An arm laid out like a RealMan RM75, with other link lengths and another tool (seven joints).
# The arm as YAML. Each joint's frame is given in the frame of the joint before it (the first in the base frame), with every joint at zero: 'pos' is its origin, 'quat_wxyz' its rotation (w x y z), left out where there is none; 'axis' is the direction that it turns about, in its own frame. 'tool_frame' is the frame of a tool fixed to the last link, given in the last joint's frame.
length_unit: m
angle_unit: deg
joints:
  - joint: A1
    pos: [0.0, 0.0, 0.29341]
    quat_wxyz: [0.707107, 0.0, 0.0, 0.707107]
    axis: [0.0, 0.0, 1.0]
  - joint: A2
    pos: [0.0, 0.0, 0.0]
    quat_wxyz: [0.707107, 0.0, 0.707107, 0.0]
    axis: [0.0, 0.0, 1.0]
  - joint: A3
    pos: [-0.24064, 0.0, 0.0]
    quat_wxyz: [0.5, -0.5, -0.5, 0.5]
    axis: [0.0, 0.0, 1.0]
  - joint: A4
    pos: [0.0, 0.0, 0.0]
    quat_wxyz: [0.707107, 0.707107, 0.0, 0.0]
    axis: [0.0, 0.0, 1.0]
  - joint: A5
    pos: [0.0, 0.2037, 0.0]
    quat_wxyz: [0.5, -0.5, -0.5, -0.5]
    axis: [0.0, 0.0, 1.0]
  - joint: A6
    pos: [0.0, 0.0, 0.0]
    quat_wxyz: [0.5, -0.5, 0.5, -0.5]
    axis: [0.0, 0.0, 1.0]
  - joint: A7
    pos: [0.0, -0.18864, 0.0]
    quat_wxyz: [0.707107, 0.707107, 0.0, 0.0]
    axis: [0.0, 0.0, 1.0]
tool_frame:
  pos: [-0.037, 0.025, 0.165]
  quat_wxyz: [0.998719, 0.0, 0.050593, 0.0]
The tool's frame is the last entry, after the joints.
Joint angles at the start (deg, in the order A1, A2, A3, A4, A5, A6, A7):
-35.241 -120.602 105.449 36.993 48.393 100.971 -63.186
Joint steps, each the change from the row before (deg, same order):
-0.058 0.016 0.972 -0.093 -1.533 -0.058 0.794
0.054 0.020 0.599 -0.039 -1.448 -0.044 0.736
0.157 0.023 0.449 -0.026 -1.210 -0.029 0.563
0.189 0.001 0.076 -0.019 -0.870 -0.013 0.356
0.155 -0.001 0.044 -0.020 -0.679 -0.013 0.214
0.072 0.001 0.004 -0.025 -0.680 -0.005 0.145
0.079 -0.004 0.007 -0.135 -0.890 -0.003 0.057
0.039 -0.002 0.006 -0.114 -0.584 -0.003 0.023
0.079 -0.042 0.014 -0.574 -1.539 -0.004 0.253
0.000 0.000 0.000 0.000 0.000 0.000 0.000
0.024 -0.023 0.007 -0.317 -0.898 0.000 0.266
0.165 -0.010 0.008 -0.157 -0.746 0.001 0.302
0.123 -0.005 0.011 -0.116 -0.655 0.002 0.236
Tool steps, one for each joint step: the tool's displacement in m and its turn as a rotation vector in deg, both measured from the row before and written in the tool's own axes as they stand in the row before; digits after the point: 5 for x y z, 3 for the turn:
0.00348 -0.00041 0.00227 0.007 0.850 0.514
0.00457 -0.00203 0.00174 0.294 0.971 0.662
0.00396 -0.00204 0.00109 0.392 0.855 0.503
0.00380 -0.00274 0.00054 0.513 0.749 0.445
0.00301 -0.00223 0.00039 0.433 0.589 0.289
0.00326 -0.00233 0.00057 0.389 0.586 0.268
0.00404 -0.00317 0.00053 0.583 0.741 0.162
0.00258 -0.00213 0.00031 0.393 0.474 0.082
0.00598 -0.00634 0.00023 1.202 1.198 0.257
0.00000 0.00000 0.00000 0.000 0.000 0.000
0.00349 -0.00375 0.00024 0.660 0.693 0.289
0.00308 -0.00308 -0.00001 0.598 0.623 0.349
0.00276 -0.00262 0.00010 0.491 0.541 0.294

